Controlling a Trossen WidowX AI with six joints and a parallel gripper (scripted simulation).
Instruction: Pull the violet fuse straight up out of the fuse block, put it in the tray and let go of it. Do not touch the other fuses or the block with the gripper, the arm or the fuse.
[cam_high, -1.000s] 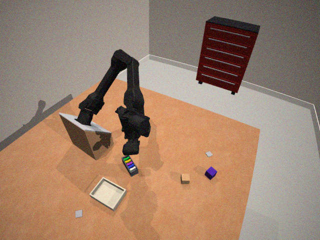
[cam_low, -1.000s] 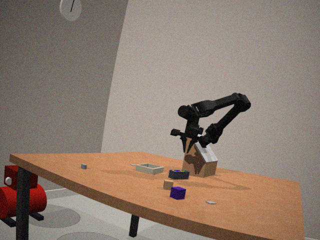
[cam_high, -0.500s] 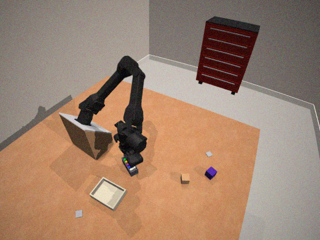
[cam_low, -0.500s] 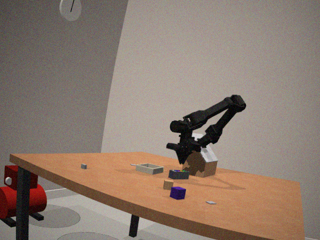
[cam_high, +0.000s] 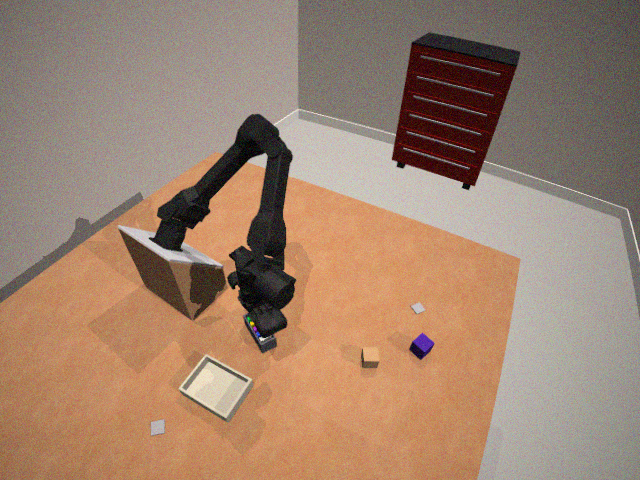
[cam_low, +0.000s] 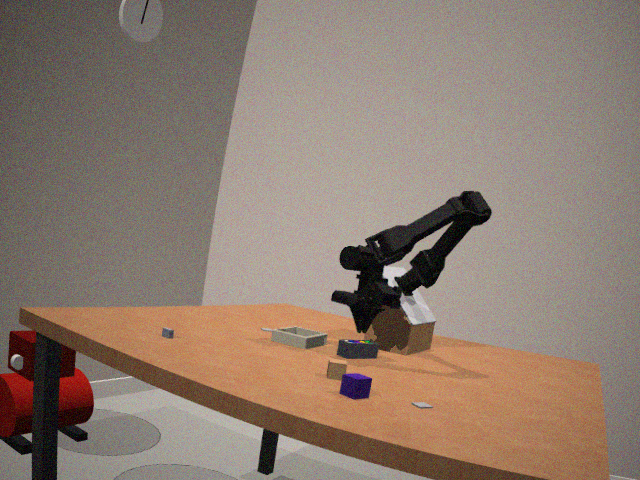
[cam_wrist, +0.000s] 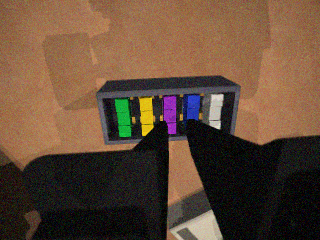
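The violet fuse lies 40 mm below my gripper tip. Round my gripper tip: cream tray 170 mm to the right, 60 mm below, 10 mm ahead; then purple cube 360 mm ahead, 180 mm to the left, 40 mm below; then tan cube 260 mm ahead, 90 mm to the left, 50 mm below.
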